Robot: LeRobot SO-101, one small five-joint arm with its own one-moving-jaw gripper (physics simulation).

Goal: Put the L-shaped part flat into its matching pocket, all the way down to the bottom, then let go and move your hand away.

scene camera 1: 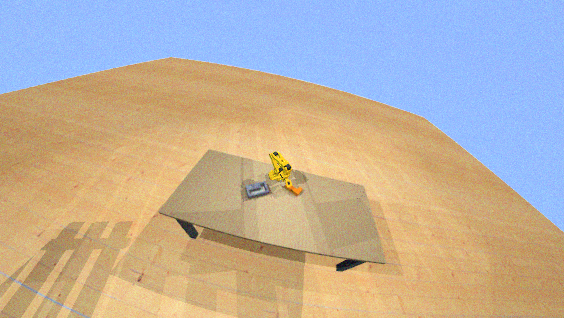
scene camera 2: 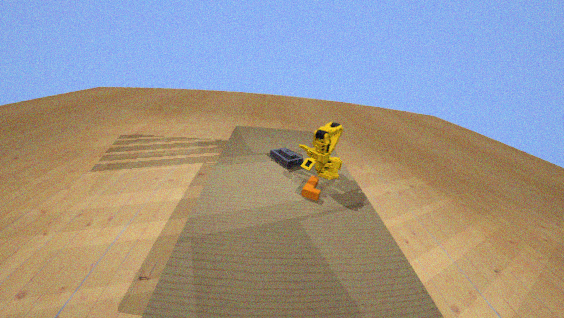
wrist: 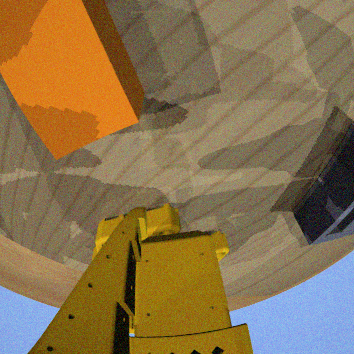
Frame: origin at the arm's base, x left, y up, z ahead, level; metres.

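Where they show: hand, tool point: [scene camera 1: 282,181] [scene camera 2: 317,172] [wrist: 145,218]; arm's base, link origin: [scene camera 2: 322,172] [wrist: 176,235].
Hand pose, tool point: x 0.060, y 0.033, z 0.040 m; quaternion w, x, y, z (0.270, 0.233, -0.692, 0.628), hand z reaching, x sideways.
Each offset is from my tool point to the centre of the thing. Level surfaces: height alone.
The orange L-shaped part {dx +0.087, dy -0.018, dz +0.026 m} [scene camera 1: 295,190] [scene camera 2: 311,187] [wrist: 70,77] lies flat on the table {dy -0.033 m} [scene camera 1: 335,229] [scene camera 2: 256,257] [wrist: 228,140], apart from the pocket. The dark grey block with the pocket {dx -0.158, dy -0.014, dz +0.116 m} [scene camera 1: 257,189] [scene camera 2: 286,156] [wrist: 333,197] sits a short way from it. My yellow gripper [scene camera 1: 288,182] [scene camera 2: 305,159] [wrist: 140,214] is open and empty, low over the table between the part and the block. In the wrist view the part is beyond the jaw tip to the upper left, clear of it, and the block shows at the right edge.
The yellow arm's base [scene camera 2: 330,170] stands on the table just behind the part. The table's edge shows close below the jaw in the wrist view. A wooden floor [scene camera 1: 117,138] surrounds the table.
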